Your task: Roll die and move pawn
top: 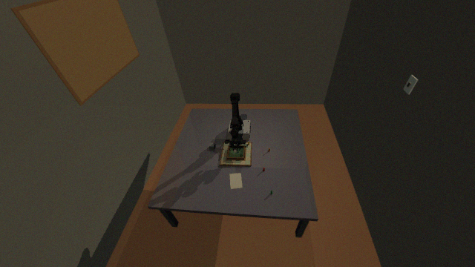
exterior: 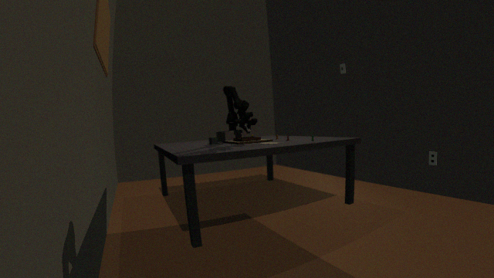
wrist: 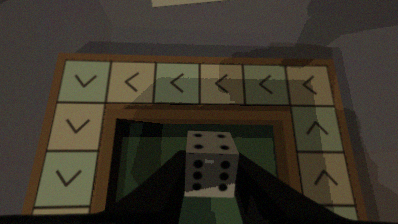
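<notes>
The green dice tray is 70 mm below my gripper tip, 40 mm behind it and 10 mm to the left of it. Also, from my gripper tip: white card: 260 mm ahead, 80 mm below, 10 mm to the right; then grey cube: 230 mm to the right, 140 mm behind, 60 mm below.
</notes>
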